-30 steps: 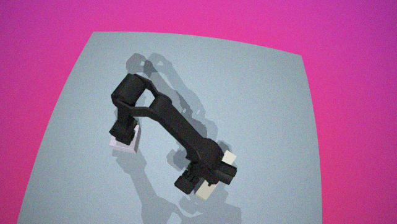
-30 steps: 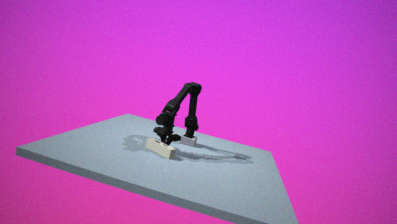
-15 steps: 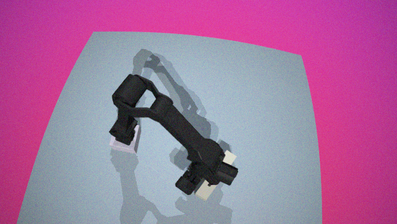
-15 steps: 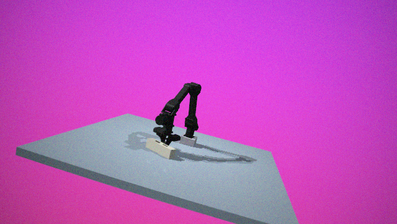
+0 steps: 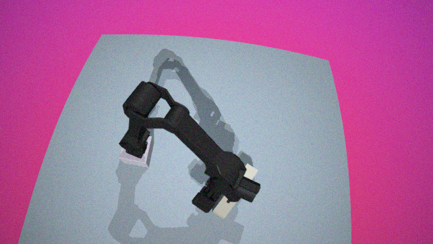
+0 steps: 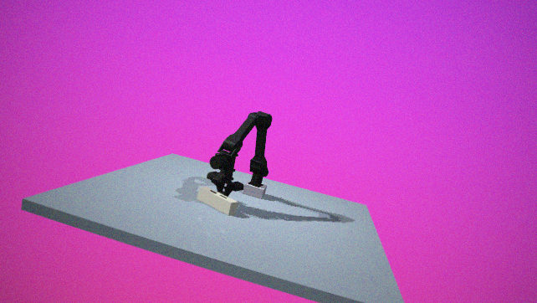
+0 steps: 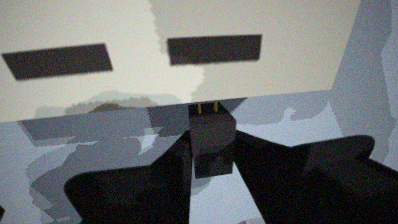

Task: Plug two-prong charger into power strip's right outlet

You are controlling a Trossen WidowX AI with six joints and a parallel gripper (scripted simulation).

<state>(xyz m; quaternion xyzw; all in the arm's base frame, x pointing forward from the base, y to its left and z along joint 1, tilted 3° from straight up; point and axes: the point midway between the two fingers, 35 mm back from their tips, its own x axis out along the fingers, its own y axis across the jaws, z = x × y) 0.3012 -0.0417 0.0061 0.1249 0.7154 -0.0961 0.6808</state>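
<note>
The dark two-prong charger is 2 cm ahead of my gripper tip, 1 cm to the right of it and 1 cm above it.
</note>
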